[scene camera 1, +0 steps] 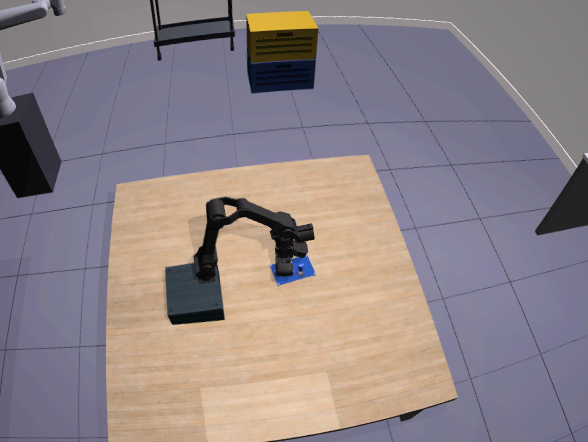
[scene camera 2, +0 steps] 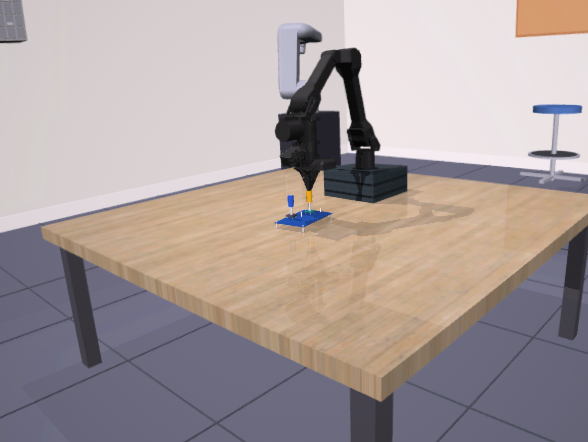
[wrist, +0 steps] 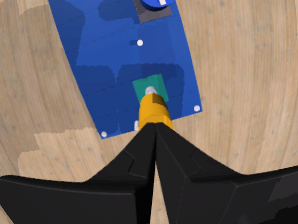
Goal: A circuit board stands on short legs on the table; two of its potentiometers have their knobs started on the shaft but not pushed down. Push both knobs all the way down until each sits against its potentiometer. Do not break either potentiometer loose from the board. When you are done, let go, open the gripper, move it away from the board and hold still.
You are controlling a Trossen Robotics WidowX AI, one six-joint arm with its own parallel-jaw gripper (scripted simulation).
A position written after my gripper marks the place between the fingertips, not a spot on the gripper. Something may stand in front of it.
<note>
In view: my gripper [scene camera 2: 309, 190] and an orange knob [wrist: 153, 109].
My gripper shows as well in scene camera 1 [scene camera 1: 282, 265] and in the wrist view [wrist: 154, 130].
</note>
